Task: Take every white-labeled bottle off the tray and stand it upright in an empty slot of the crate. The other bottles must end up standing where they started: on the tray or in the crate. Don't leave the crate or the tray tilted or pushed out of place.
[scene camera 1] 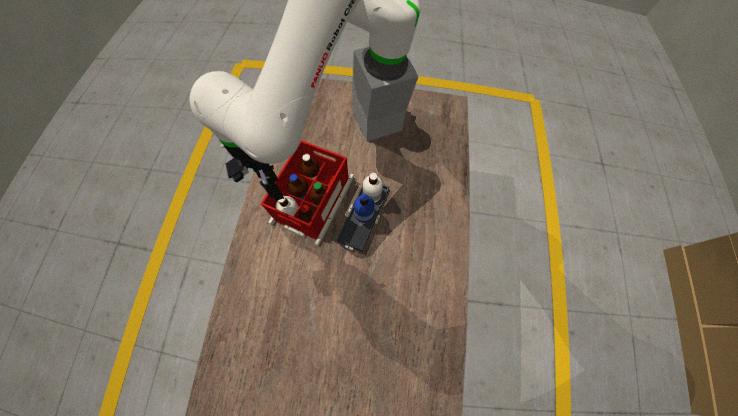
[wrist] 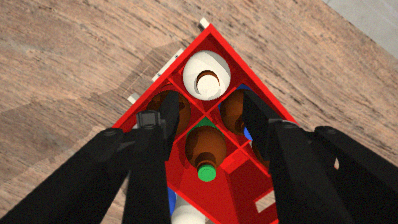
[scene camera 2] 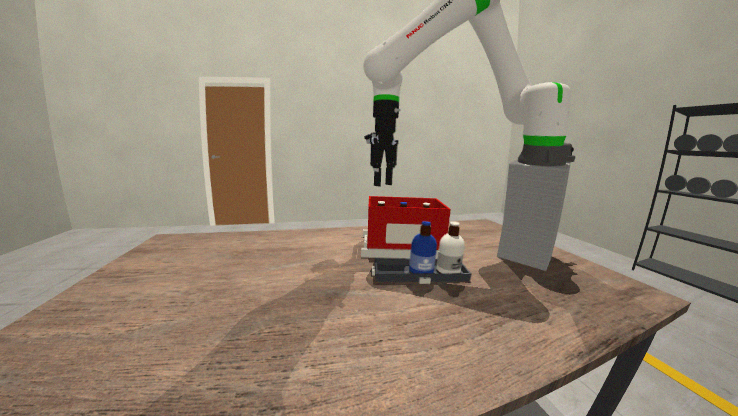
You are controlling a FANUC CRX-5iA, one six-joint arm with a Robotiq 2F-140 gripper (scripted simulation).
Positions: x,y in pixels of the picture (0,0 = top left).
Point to a white-labeled bottle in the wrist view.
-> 206,76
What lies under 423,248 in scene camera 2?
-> A blue-labeled bottle.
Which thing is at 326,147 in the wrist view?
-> The gripper.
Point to a dark tray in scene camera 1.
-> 354,233
